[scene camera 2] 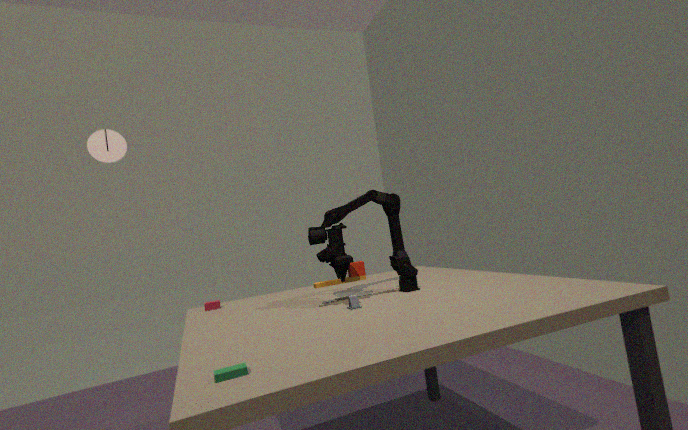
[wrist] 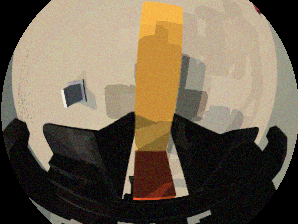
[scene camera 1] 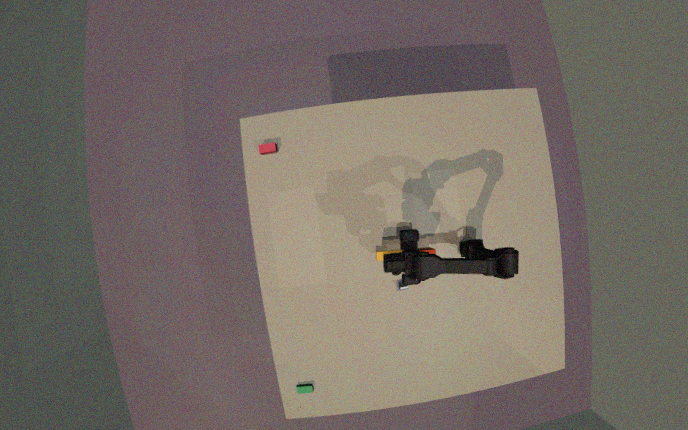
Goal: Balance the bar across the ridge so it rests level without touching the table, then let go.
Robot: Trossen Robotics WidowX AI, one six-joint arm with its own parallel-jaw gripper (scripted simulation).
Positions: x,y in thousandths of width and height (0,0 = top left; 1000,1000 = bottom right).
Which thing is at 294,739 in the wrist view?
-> My gripper.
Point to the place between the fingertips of my gripper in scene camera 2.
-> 496,655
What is my gripper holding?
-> A bar.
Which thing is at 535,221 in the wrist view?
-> A bar.
